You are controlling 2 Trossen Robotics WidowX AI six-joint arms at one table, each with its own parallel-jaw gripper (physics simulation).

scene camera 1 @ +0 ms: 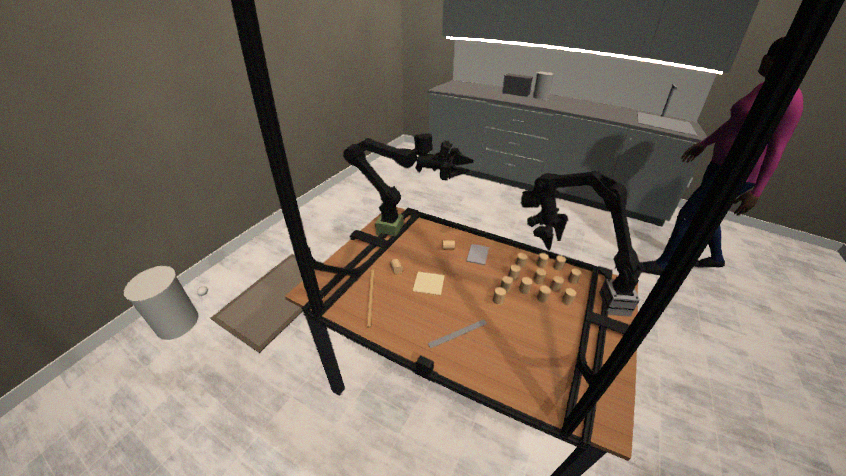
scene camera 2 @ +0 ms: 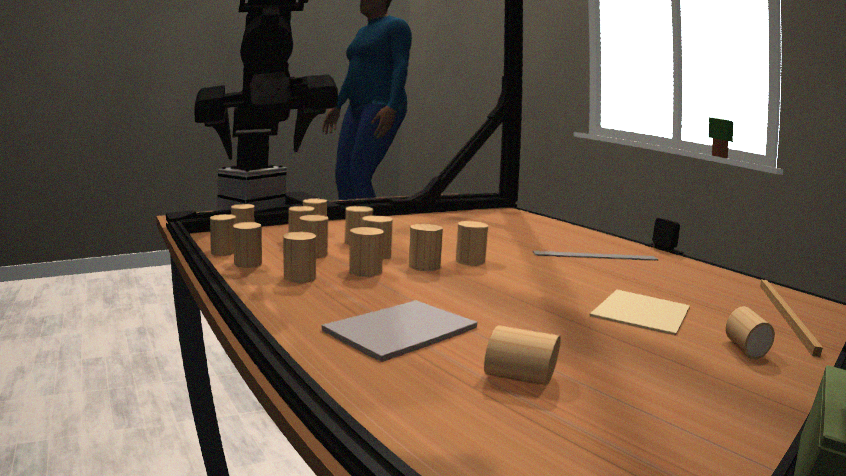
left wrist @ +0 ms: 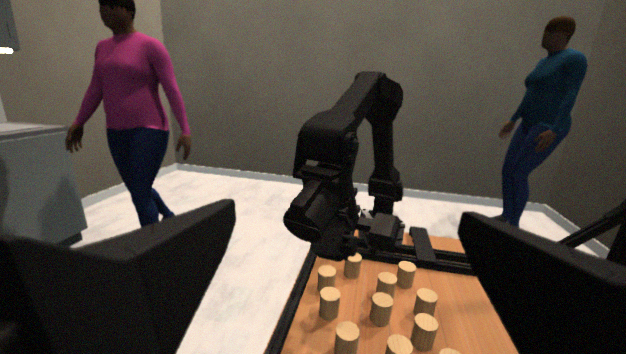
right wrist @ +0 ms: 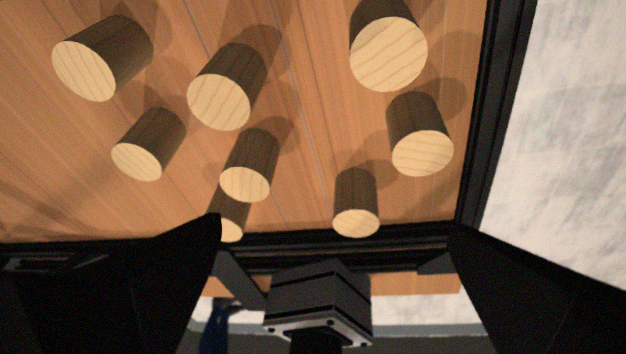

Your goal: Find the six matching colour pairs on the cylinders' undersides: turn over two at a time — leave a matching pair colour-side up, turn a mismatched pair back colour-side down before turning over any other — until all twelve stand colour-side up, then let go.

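Places are measured from the left arm's base along level axes (x right, y ahead, z up), in centimetres.
Where they show: left gripper, between the fingertips: (scene camera 1: 471, 165) (left wrist: 347, 216); right gripper, between the fingertips: (scene camera 1: 554, 245) (scene camera 2: 262, 154) (right wrist: 337, 229); left arm's base, origin of its link: (scene camera 1: 389, 218); right arm's base, origin of its link: (scene camera 1: 622, 288) (scene camera 2: 251, 168) (right wrist: 318, 336).
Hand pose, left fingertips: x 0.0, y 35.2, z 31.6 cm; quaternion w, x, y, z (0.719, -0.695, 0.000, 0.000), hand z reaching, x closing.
Things, the pixels of their centre, and the offset from my left fingertips. "pt": a spot on its surface instead.
- grey plate, middle of its body: (scene camera 2: 400, 327) (scene camera 1: 478, 254) dx +3.6, dy +7.4, dz -38.7 cm
- wooden stick, middle of its body: (scene camera 2: 785, 311) (scene camera 1: 371, 296) dx +41.0, dy -26.1, dz -38.5 cm
- yellow square, a spot on its surface: (scene camera 2: 640, 310) (scene camera 1: 430, 281) pt dx +26.3, dy -7.6, dz -38.7 cm
- grey strip, middle of its body: (scene camera 2: 599, 256) (scene camera 1: 458, 333) dx +46.8, dy +8.6, dz -38.9 cm
A loose group of upright wooden cylinders (scene camera 1: 539, 275) (scene camera 2: 366, 252) (left wrist: 381, 310) (right wrist: 227, 87) stands on the table. Their upper faces are plain pale wood; the undersides are hidden. My left gripper (scene camera 1: 463, 167) is open and empty, high above the table's far side and away from the cylinders. My right gripper (scene camera 1: 554, 242) (scene camera 2: 263, 152) (right wrist: 337, 229) is open and empty. It hangs above the far part of the group, pointing down, and touches no cylinder. In the right wrist view several cylinders show between and beyond the fingers, with bare tops.
Two more wooden cylinders lie on their sides: one (scene camera 1: 448, 244) (scene camera 2: 522, 355) near a grey plate (scene camera 1: 478, 253) (scene camera 2: 399, 329), the other (scene camera 1: 396, 266) (scene camera 2: 744, 328), with a grey end, near a wooden stick (scene camera 1: 370, 298) (scene camera 2: 790, 317). A yellow square (scene camera 1: 428, 282) (scene camera 2: 640, 310) and a grey strip (scene camera 1: 457, 333) (scene camera 2: 594, 255) lie flat.
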